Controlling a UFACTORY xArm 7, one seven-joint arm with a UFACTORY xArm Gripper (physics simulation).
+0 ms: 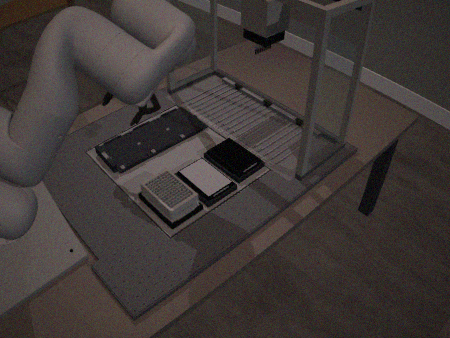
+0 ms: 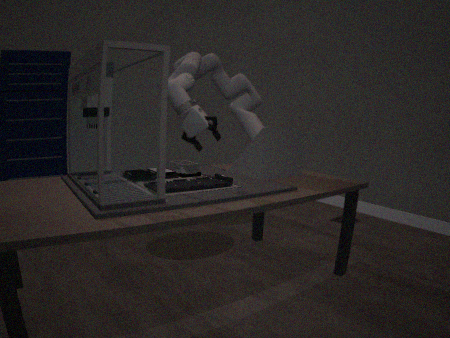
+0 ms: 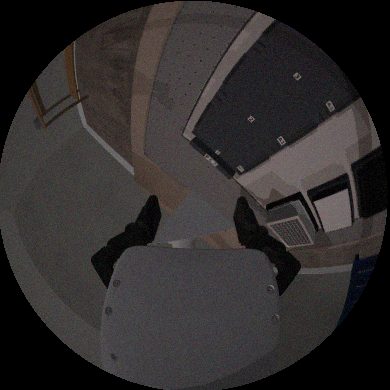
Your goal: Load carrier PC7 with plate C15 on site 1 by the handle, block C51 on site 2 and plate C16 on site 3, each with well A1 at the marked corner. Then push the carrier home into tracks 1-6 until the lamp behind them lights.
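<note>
The dark carrier lies flat with small white labels on it; nothing stands on it. A tall pale block with a grid of wells, a white-topped plate and a black plate stand in a row beside it, on dark holders. Their code labels are not legible. My gripper is open and empty, tilted, in the air above the deck near the carrier's end. The ribbed tracks lie past the carrier; I cannot make out a lit lamp.
An upright frame stands over the tracks, with a pipetting head hanging inside. The grey perforated deck lies on the wooden table. A blue cabinet stands behind.
</note>
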